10 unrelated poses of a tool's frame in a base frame.
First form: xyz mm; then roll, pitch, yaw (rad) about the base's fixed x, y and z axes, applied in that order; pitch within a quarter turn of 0, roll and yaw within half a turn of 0.
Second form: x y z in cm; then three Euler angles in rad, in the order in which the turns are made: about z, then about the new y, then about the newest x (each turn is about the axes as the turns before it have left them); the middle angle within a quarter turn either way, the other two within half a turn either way. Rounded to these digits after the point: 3 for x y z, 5 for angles.
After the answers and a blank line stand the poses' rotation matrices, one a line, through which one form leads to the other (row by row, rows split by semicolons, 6 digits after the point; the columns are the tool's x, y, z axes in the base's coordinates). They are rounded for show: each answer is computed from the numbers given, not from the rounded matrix.
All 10 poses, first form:
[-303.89 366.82 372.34 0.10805 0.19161 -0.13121]
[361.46 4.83 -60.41 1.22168 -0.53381 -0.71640]
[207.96 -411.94 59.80 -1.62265 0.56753 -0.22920]
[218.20 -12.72 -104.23 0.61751 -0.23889 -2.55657]
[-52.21 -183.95 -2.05 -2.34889 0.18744 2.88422]
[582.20 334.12 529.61 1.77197 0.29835 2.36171]
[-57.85 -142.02 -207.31 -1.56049 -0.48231 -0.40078]
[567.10 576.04 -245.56 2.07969 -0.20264 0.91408]
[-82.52 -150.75 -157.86 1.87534 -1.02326 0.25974]
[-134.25 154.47 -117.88 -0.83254 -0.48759 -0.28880]
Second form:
[-30.389 36.682 37.234 -0.13121 0.19161 0.10805]
[36.146 0.483 -6.041 -0.71640 -0.53381 1.22168]
[20.796 -41.194 5.980 -0.22920 0.56753 -1.62265]
[21.820 -1.272 -10.423 -2.55657 -0.23889 0.61751]
[-5.221 -18.395 -0.205 2.88422 0.18744 -2.34889]
[58.220 33.412 52.961 2.36171 0.29835 1.77197]
[-5.785 -14.202 -20.731 -0.40078 -0.48231 -1.56049]
[56.710 57.604 -24.556 0.91408 -0.20264 2.07969]
[-8.252 -15.075 -15.786 0.25974 -1.02326 1.87534]
[-13.425 15.447 -11.788 -0.28880 -0.48759 -0.83254]

0.973261 0.150431 0.173593; -0.128439 0.982936 -0.131684; -0.190440 0.105866 0.975974
0.649250 -0.135961 -0.748324; -0.565314 0.571949 -0.594385; 0.508817 0.808943 0.294477
0.821180 -0.534565 0.199760; -0.191581 0.071492 0.978870; -0.537551 -0.842098 -0.043705
-0.810024 0.564459 -0.158897; -0.536536 -0.604076 0.589255; 0.236624 0.562564 0.792169
-0.950124 0.307021 -0.054806; 0.250082 0.645019 -0.722087; -0.186344 -0.699777 -0.689628
-0.679586 -0.064266 0.730775; 0.672131 0.344602 0.655355; -0.293943 0.936546 -0.190992
0.815722 0.431070 0.385714; -0.345632 -0.171457 0.922573; 0.463827 -0.885879 0.009130
0.598027 0.278571 0.751506; 0.775796 -0.436649 -0.455498; 0.201256 0.855416 -0.477242
0.503123 -0.710187 0.492445; 0.133702 -0.498992 -0.856230; 0.853810 0.496630 -0.156102
0.846877 0.523842 -0.091589; -0.251613 0.546438 0.798810; 0.468498 -0.653448 0.594571

